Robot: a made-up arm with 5 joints.
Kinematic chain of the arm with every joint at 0, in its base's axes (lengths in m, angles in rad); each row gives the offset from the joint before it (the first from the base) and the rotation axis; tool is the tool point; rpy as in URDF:
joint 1: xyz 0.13 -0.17 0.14 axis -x
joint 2: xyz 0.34 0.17 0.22 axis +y
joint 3: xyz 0 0.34 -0.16 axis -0.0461 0.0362 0.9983
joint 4: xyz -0.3 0.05 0 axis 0.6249 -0.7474 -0.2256
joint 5: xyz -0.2 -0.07 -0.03 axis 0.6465 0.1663 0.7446
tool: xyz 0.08 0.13 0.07 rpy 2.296 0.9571 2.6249
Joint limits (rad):
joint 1: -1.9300..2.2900
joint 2: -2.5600..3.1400
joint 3: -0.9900..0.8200
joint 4: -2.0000..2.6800
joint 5: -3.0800..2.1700
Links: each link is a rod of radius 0.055 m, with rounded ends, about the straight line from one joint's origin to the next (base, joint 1, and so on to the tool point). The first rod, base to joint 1, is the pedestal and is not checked.
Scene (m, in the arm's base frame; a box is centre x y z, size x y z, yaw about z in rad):
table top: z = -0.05
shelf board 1: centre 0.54 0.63 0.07 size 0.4 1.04 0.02 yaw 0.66
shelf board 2: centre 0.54 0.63 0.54 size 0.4 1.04 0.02 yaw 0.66
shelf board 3: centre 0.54 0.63 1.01 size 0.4 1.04 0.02 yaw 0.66
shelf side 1: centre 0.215 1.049 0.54 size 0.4 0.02 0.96 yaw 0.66
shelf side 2: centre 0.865 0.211 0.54 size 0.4 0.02 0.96 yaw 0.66
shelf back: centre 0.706 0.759 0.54 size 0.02 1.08 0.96 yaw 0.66
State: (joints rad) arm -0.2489 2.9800 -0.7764 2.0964 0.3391
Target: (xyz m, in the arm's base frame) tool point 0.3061 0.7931 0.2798
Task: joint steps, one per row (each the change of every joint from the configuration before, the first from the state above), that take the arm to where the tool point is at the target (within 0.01 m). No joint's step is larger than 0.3 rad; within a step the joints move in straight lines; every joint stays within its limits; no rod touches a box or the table.
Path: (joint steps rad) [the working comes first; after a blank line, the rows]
Joints at the target: 0.1755 1.7970 -0.9900 2.3991 0.1748
Straight joint move there: touches shelf board 2.

1: 0.0343 -0.2961 0.2061 -0.0081 -0.0610
2: 0.0344 -0.2962 0.2062 -0.0080 -0.0609
3: 0.0343 -0.2961 0.2061 -0.0081 -0.0610
4: 0.0344 -0.2961 0.2061 -0.0081 -0.0609
5: 0.0343 -0.2962 0.2062 -0.0080 -0.0610
6: 0.1333 -0.2077 -0.0978 0.0669 0.0474
7: 0.1333 -0.2078 -0.0978 0.0670 0.0473
8: 0.1332 -0.2077 -0.0978 0.0670 0.0473
9: -0.0368 0.2302 -0.2377 0.0355 -0.0004
10: -0.0368 0.2302 -0.2378 0.0355 -0.0003
11: -0.0368 0.2303 -0.2377 0.0356 -0.0004
12: -0.0367 0.2302 -0.2377 0.0355 -0.0004

